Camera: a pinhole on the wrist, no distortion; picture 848 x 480 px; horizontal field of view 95.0 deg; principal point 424.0 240.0 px. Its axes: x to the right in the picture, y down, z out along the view. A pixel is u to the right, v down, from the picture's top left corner.
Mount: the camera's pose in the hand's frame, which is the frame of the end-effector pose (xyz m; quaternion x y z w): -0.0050 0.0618 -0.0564 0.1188 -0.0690 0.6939 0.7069
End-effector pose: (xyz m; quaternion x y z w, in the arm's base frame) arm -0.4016 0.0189 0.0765 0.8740 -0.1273 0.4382 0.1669
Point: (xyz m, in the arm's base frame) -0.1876 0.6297 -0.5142
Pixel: outside the picture
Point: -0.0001 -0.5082 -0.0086
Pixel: 725.1 120.0
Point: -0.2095 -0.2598 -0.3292
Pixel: 568.4 421.2
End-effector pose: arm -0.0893 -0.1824 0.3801 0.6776 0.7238 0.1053 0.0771
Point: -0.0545 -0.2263 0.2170
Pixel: 401.0 344.5
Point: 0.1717 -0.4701 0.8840
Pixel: behind the camera
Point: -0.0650 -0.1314 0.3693
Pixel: 354.4 21.3
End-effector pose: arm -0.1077 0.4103 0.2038 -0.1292 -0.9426 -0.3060 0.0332
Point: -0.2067 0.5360 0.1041
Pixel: 446.9 65.4
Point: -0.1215 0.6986 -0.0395
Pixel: 551.3 223.2
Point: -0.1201 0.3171 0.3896
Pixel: behind the camera
